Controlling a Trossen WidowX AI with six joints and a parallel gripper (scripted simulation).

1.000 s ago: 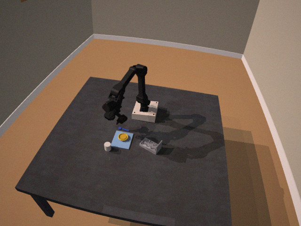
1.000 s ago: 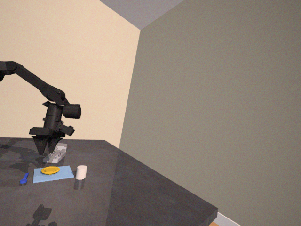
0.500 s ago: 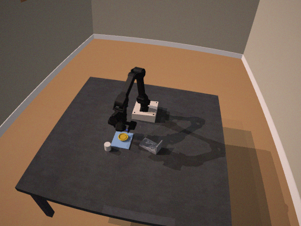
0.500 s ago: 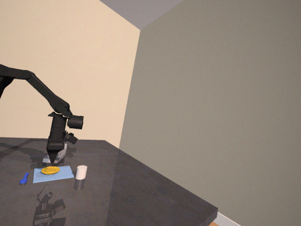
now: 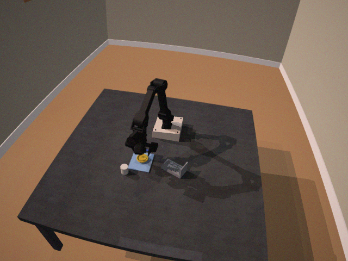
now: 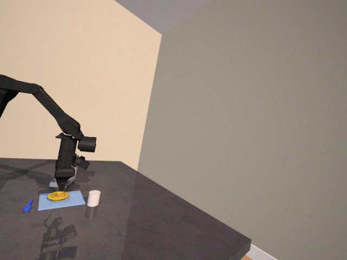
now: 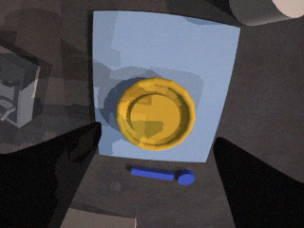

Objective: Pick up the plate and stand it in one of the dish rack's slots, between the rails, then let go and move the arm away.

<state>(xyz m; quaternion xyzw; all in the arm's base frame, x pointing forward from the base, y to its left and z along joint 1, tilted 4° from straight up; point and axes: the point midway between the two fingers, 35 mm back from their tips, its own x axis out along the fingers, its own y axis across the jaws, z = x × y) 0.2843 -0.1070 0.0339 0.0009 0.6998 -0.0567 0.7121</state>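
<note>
Right now my gripper tip is 4 cm above the yellow plate. Also, from my gripper tip: blue object: 9 cm behind, 2 cm to the right, 5 cm below; then white cylinder: 11 cm ahead, 8 cm to the right, 3 cm below; then light blue mat: 1 cm ahead, 5 cm below.
</note>
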